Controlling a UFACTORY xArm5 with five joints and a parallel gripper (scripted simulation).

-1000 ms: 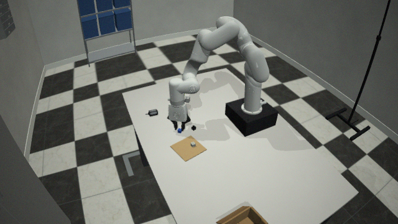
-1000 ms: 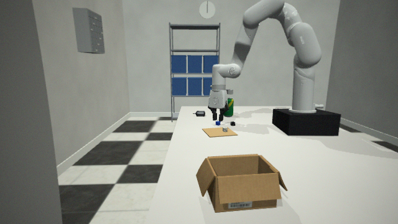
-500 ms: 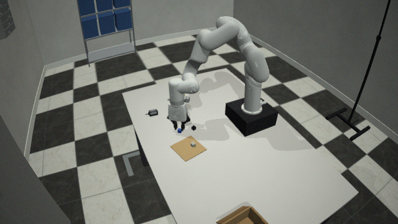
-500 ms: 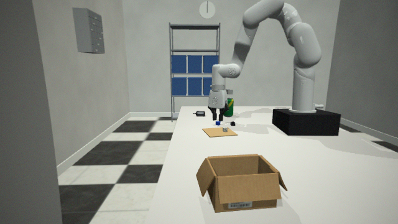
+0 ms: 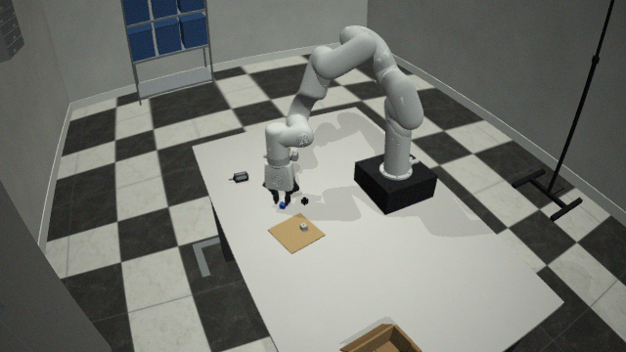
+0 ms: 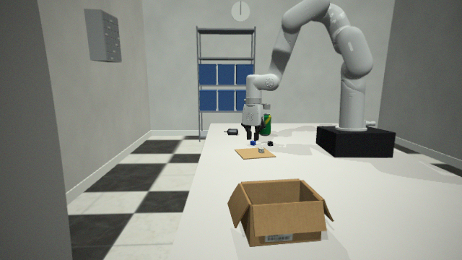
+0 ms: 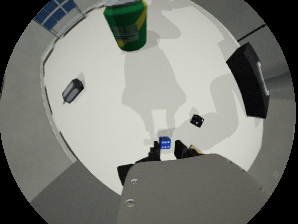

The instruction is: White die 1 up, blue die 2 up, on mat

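My hand is 4 cm above the blue die. Also, from my hand: tan mat (14 cm to the left, 4 cm below); then black die (8 cm behind, 4 cm below, 1 cm to the left); then white die (13 cm to the left, 3 cm below, 3 cm behind).
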